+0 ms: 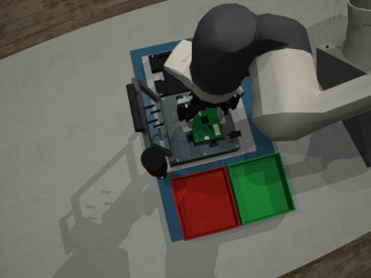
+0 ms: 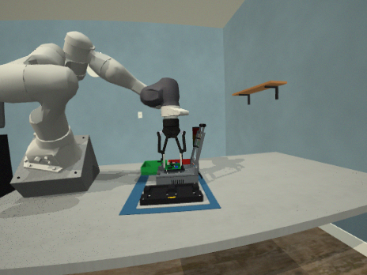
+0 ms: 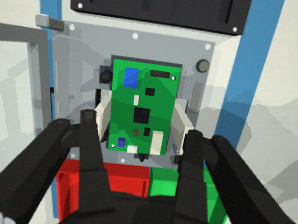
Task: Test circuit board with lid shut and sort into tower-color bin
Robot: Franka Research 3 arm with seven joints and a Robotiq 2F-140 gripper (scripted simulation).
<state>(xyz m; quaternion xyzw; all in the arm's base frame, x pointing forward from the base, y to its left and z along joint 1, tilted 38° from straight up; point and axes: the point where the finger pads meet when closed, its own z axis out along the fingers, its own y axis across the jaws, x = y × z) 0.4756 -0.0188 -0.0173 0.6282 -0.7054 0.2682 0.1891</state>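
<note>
Right now my hand is 20 mm above the green circuit board. The rest, counted from my hand: latch hook (70 mm to the left, 50 mm behind, 10 mm below); clear lid (120 mm ahead, 80 mm above, 20 mm to the right); tester plate (30 mm below, 10 mm to the left, 10 mm ahead).
</note>
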